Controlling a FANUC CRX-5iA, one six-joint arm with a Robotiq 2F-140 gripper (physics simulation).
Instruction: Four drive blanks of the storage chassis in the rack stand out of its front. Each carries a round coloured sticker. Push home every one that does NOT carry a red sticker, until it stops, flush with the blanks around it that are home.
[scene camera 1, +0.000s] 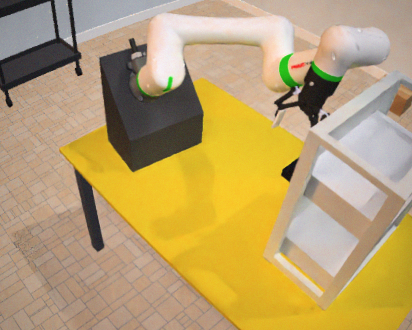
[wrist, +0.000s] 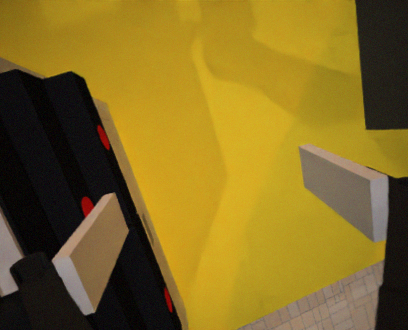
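Seen in the pictures: gripper, fingertip midpoint: (scene camera 1: 289, 140) (wrist: 211, 189); arm's base, origin of the base link: (scene camera 1: 146, 84).
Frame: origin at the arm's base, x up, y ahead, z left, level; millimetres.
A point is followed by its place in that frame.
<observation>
The rack (scene camera 1: 295, 195) {y 779, x 71, z 82 mm} stands at the right in the scene view, its side towards the camera. A black part (scene camera 1: 289, 170) {y 716, x 105, z 103 mm} juts out past its left edge; the chassis front is hidden there. In the wrist view, long dark forms, apparently blanks (wrist: 65, 130) {y 705, x 91, z 135 mm}, run down the left. Three red stickers show along them: an upper one (wrist: 103, 137) {y 685, x 80, z 143 mm}, a middle one (wrist: 87, 206) {y 697, x 107, z 184 mm} partly behind a finger pad, and a lower one (wrist: 168, 300) {y 658, x 80, z 278 mm}. No sticker of another colour can be made out. My gripper (scene camera 1: 297, 121) (wrist: 211, 189) {y 617, x 106, z 187 mm} is open and empty, above and beside the rack's upper left edge, one finger partly hidden by it.
The yellow table (scene camera 1: 240, 165) {y 314, x -310, z 277 mm} (wrist: 165, 100) {y 612, x -310, z 77 mm} lies below. The arm's dark pedestal (scene camera 1: 165, 130) {y 125, x -155, z 20 mm} stands on its far left part; a dark block (wrist: 382, 65) {y 122, x -248, z 62 mm} shows at the wrist view's upper right. A black cart (scene camera 1: 40, 62) and a brown box (scene camera 1: 401, 100) stand further back.
</observation>
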